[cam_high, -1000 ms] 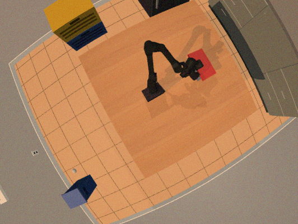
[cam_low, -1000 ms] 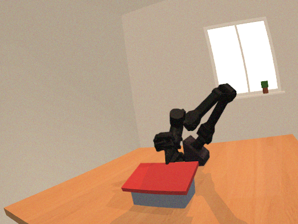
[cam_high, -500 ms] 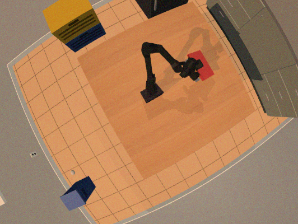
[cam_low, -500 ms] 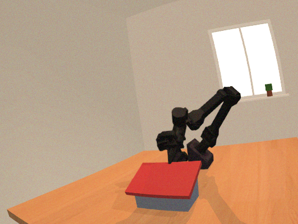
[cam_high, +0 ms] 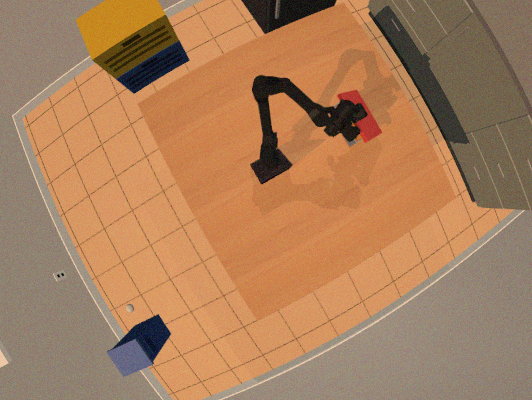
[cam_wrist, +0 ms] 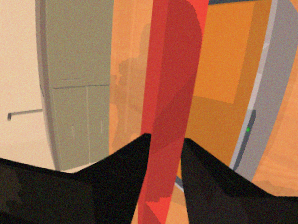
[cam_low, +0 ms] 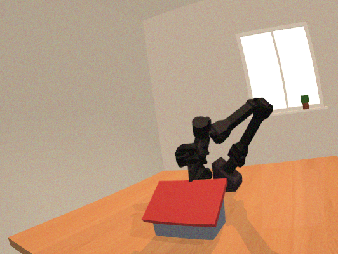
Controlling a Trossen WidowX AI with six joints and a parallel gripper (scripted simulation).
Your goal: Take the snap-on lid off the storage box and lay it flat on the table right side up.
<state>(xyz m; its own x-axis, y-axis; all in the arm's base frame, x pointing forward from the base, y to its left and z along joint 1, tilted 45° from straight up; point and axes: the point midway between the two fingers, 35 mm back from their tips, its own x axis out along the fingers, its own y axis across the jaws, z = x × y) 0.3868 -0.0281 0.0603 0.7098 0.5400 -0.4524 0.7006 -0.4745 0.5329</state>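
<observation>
Now: the red lid 7 cm ahead of my gripper tip and 4 cm below it. From my gripper tip the other things lie so: grey-blue storage box 11 cm below, 5 cm ahead.
</observation>
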